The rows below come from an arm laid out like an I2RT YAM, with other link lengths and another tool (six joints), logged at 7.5 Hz.
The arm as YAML. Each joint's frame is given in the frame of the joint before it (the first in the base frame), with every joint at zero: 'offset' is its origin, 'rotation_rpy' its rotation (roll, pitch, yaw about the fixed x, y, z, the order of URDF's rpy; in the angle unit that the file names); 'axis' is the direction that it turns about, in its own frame. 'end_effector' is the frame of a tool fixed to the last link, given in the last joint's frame.
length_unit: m
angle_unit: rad
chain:
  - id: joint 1
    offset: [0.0, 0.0, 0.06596]
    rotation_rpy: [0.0, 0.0, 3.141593]
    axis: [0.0, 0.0, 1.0]
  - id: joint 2
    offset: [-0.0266, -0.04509, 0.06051]
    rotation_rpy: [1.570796, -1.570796, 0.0]
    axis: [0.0, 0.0, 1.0]
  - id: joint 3
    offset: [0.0, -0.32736, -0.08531]
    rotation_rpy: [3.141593, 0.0, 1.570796]
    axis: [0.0, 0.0, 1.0]
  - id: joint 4
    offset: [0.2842, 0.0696, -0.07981]
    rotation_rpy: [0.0, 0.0, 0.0]
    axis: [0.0, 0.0, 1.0]
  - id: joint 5
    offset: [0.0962, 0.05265, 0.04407]
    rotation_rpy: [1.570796, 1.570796, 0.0]
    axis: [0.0, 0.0, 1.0]
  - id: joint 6
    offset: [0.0, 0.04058, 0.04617]
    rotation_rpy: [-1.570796, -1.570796, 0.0]
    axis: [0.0, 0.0, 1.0]
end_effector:
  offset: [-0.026, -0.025, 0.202]
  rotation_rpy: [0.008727, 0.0, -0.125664]
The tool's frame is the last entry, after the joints.
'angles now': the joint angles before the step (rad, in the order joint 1, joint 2, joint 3, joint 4, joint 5, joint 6). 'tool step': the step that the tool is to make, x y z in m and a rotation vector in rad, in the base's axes. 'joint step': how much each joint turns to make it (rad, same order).
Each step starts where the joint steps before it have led.
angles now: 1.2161, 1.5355, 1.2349, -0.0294, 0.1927, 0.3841
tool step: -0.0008, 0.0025, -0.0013, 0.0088, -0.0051, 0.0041
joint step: 0.0020, 0.0037, -0.0124, 0.0266, -0.0014, -0.0024
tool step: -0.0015, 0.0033, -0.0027, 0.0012, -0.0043, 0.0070
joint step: 0.0029, 0.0065, -0.0071, 0.0171, -0.0027, -0.0048
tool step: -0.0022, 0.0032, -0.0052, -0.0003, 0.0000, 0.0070
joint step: 0.0039, 0.0068, -0.0110, 0.0177, -0.0029, -0.0011
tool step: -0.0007, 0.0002, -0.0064, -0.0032, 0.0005, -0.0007
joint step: 0.0023, 0.0027, -0.0160, 0.0155, 0.0030, 0.0004
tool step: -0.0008, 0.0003, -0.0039, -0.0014, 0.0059, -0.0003
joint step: 0.0015, 0.0020, -0.0062, 0.0038, 0.0001, 0.0055
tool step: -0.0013, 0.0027, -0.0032, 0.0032, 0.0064, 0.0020
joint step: 0.0031, 0.0070, -0.0027, 0.0093, -0.0012, 0.0072
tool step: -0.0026, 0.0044, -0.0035, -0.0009, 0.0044, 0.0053
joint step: 0.0061, 0.0105, 0.0022, 0.0053, -0.0005, 0.0040
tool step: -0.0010, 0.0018, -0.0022, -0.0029, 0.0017, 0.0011
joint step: 0.0030, 0.0053, 0.0016, 0.0002, 0.0016, 0.0013
